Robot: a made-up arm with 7 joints.
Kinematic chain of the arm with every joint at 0, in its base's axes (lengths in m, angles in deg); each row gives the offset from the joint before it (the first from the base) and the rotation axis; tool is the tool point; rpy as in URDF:
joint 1: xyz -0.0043 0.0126 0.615 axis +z
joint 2: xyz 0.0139 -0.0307 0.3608 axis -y
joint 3: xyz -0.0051 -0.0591 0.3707 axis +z
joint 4: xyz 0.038 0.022 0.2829 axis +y
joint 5: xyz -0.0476 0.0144 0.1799 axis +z
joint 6: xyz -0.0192 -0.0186 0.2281 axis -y
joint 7: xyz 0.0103 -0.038 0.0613 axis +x
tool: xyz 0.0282 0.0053 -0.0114 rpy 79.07 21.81 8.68
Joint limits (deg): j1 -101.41..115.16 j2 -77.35..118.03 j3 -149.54..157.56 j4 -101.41..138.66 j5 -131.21..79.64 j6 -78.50..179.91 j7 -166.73..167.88
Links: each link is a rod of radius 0.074 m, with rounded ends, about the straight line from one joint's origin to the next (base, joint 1, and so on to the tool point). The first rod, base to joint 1, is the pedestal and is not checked.
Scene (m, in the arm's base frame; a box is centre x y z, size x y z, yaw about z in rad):
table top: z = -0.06
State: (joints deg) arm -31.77 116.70 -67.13 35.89 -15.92 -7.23 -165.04
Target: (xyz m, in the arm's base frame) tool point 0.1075 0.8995 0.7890
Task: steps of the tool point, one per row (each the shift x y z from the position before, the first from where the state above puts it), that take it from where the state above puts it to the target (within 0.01 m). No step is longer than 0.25 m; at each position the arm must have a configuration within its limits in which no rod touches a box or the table.
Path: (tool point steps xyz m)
1: 0.0523 0.2141 -0.0119
2: 0.1081 0.1986 0.0049
3: 0.1570 0.1652 0.0214
4: 0.1932 0.1170 0.0371
5: 0.2122 0.0586 0.0498
6: 0.2116 -0.0033 0.0587
7: 0.1911 -0.0619 0.0627

